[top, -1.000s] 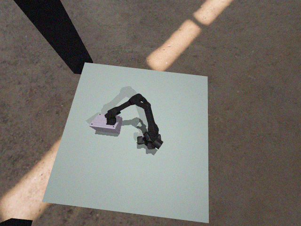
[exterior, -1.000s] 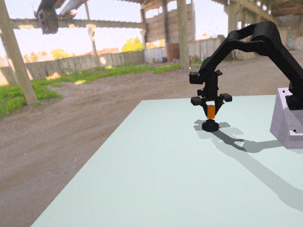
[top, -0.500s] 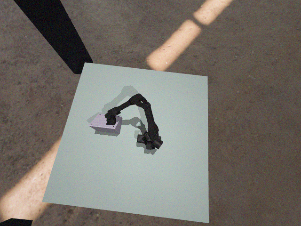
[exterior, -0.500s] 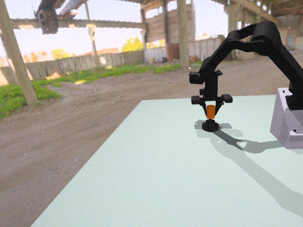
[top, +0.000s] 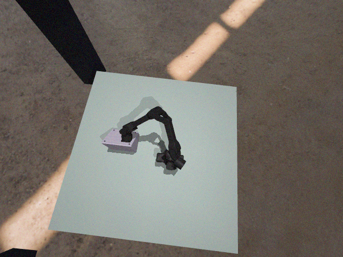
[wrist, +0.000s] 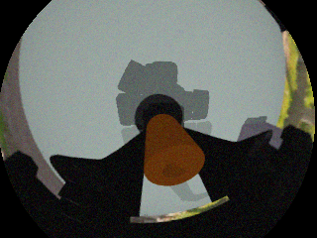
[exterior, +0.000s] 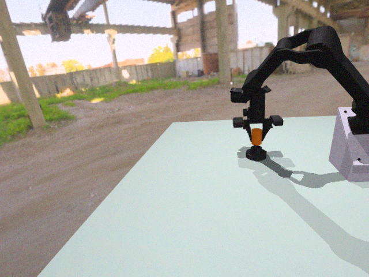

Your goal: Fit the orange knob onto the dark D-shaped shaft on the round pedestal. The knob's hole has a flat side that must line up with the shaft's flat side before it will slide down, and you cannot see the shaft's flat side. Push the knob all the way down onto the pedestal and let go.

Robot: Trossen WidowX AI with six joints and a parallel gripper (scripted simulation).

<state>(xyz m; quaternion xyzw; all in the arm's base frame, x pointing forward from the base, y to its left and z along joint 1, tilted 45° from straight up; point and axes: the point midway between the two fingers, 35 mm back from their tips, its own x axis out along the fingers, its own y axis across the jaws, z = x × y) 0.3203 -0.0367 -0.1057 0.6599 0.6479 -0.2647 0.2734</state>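
Now: gripper tip 20 mm below the orange knob. Also, from my gripper tip: dark round pedestal (40 mm below).
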